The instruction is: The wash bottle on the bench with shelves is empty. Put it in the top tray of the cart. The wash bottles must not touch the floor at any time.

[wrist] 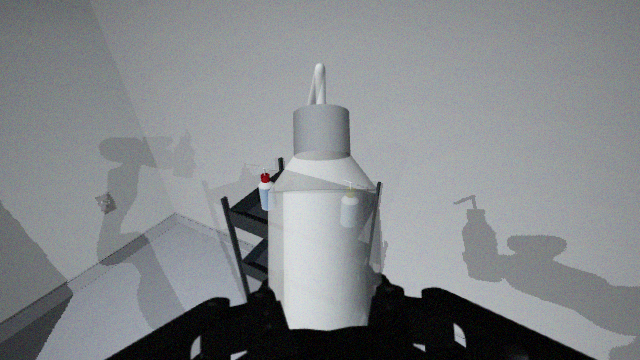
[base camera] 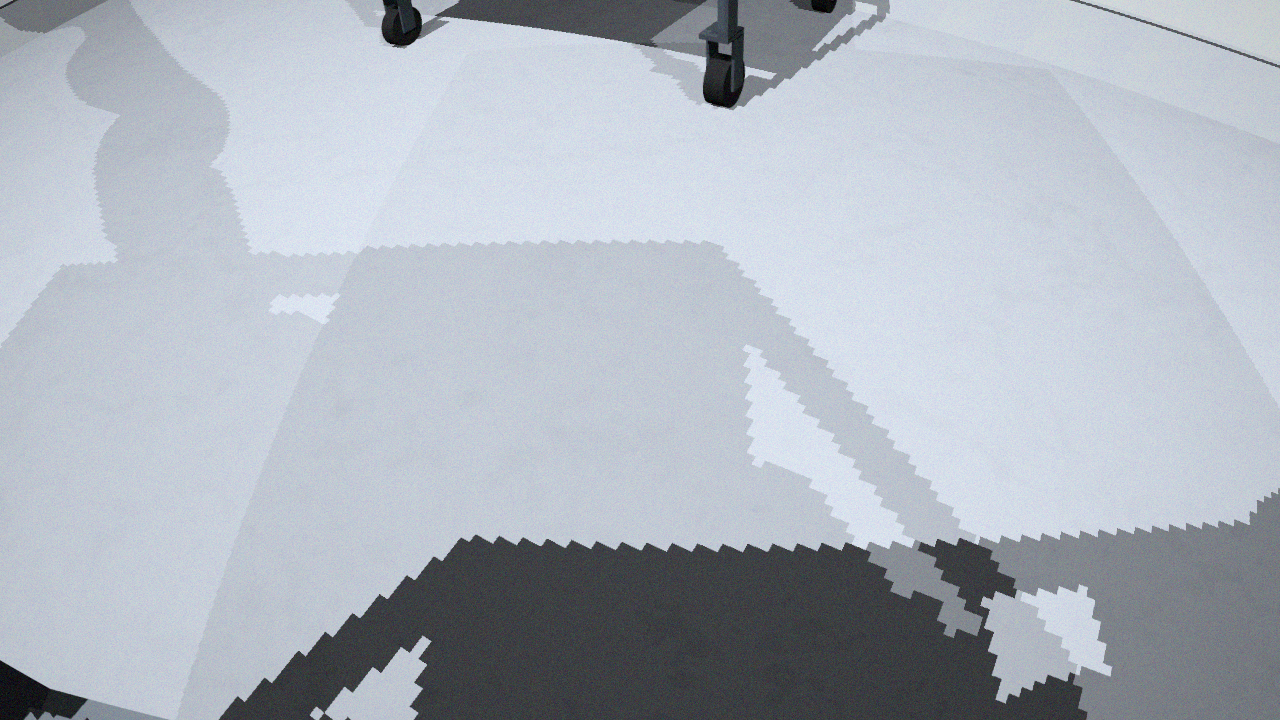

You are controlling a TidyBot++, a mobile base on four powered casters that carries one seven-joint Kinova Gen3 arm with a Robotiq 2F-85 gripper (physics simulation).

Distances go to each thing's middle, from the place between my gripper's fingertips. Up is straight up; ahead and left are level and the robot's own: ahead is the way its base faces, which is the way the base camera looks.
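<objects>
There is the wash bottle (wrist: pixel 324 257), and my hand is 40 mm below it.
</objects>
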